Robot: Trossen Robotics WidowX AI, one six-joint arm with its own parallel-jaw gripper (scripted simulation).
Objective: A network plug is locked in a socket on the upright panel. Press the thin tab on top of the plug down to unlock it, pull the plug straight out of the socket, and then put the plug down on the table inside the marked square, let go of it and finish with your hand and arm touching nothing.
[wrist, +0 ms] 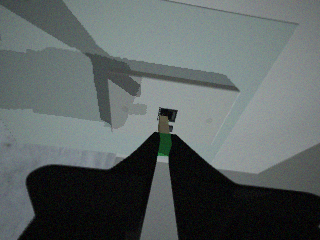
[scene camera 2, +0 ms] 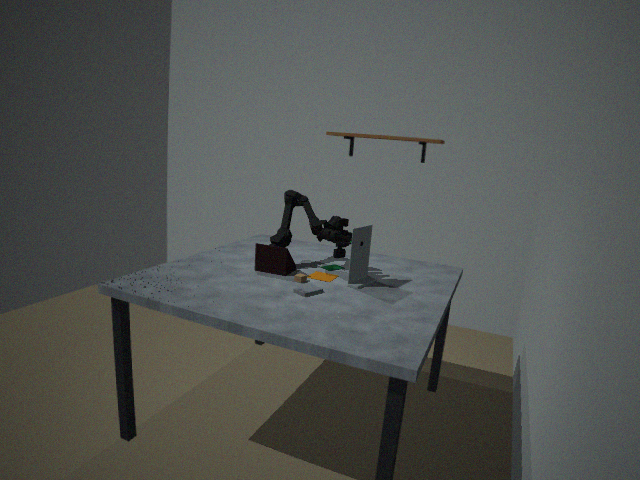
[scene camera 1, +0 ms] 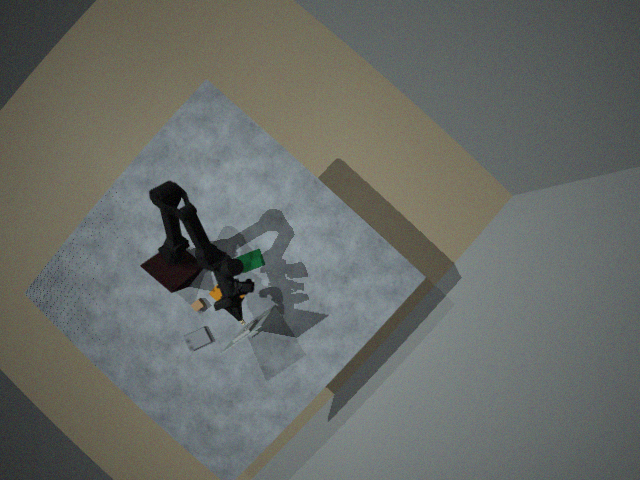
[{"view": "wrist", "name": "gripper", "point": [164, 138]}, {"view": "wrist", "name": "grey socket panel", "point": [94, 82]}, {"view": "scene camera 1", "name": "gripper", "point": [240, 320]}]
